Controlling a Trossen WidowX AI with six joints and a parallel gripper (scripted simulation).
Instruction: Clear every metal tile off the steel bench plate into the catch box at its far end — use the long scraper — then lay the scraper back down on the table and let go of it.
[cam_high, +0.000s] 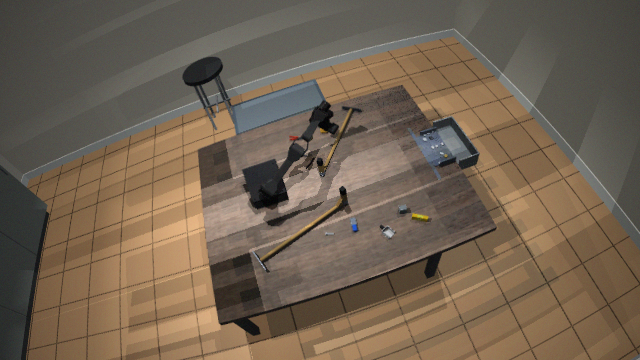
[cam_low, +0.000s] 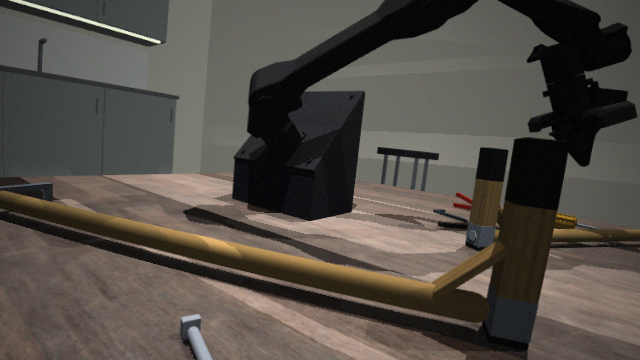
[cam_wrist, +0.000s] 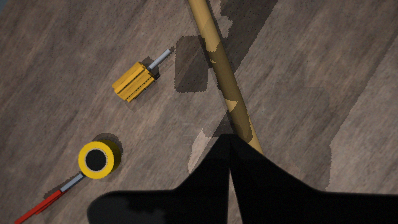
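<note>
Right now the yellow screwdriver is 10 mm behind my gripper tip, 120 mm to the left of it and 120 mm below it. Round my gripper tip: yellow tape ring (130 mm behind, 110 mm to the left, 130 mm below); then red-handled tool (200 mm behind, 130 mm to the left, 120 mm below); then blue piece (50 mm behind, 610 mm to the right, 130 mm below).
</note>
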